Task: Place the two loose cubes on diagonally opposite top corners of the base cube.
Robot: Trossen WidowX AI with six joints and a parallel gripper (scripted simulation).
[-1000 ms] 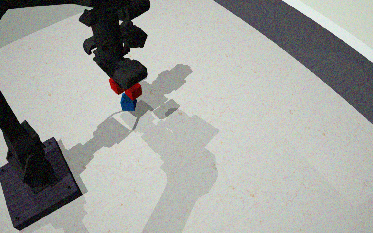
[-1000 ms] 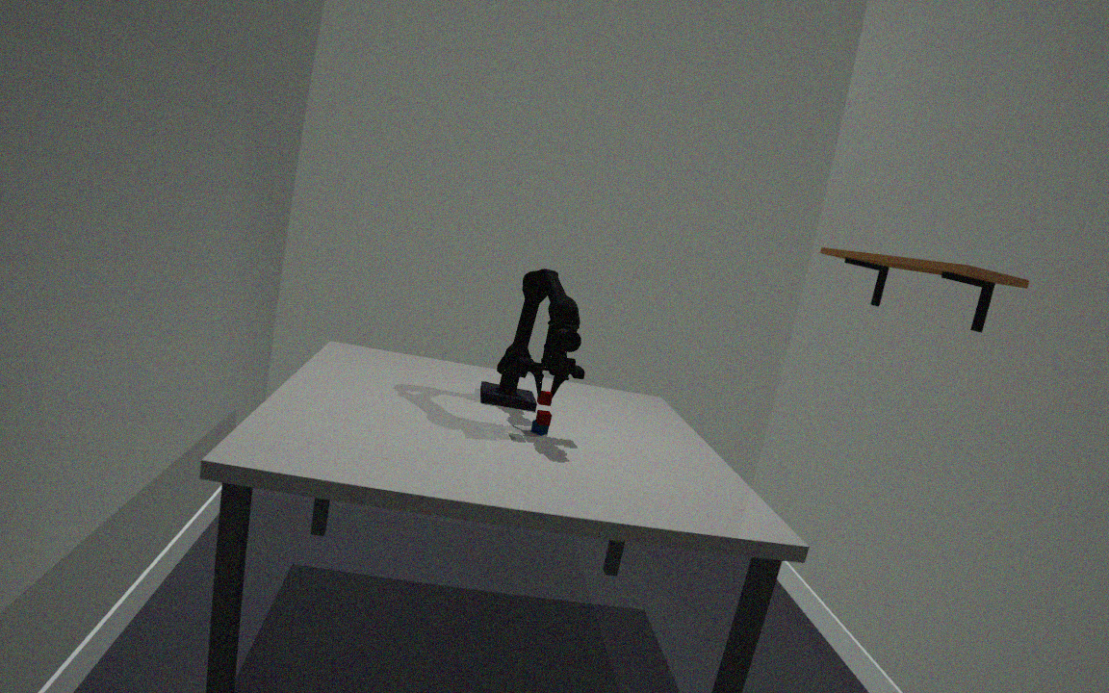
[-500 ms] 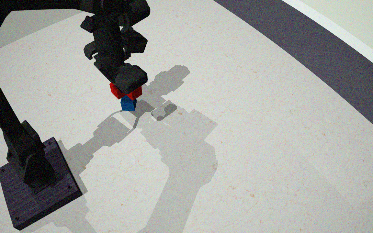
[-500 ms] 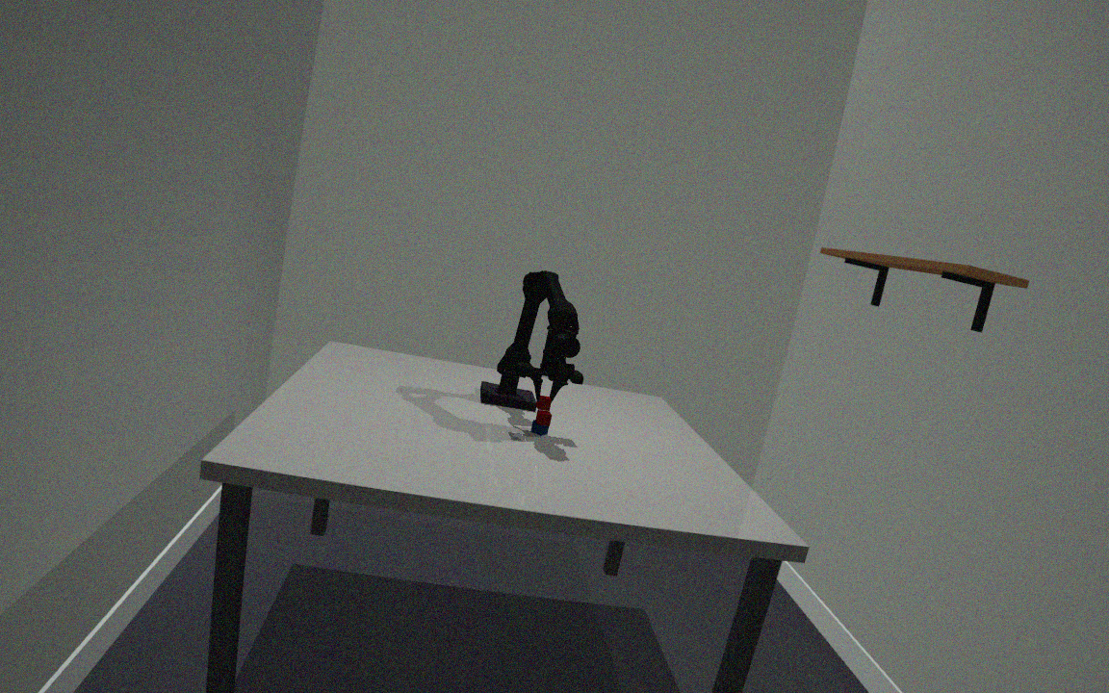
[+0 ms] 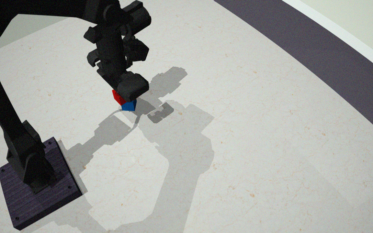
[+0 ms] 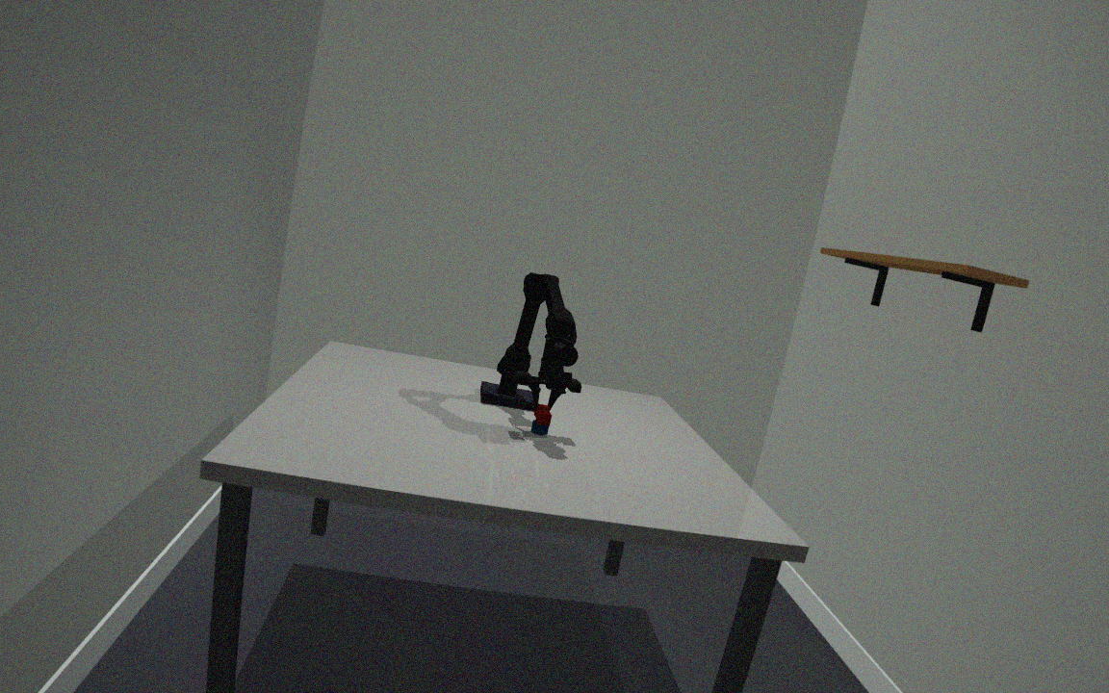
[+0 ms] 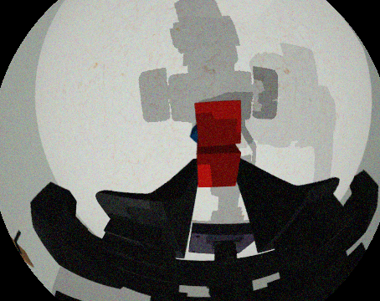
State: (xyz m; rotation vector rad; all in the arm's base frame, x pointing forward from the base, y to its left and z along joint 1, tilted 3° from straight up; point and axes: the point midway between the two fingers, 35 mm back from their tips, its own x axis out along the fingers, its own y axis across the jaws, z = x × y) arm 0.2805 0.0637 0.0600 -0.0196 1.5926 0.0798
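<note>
Right now my gripper tip is 20 mm short of the blue base cube and 40 mm above it.
</note>
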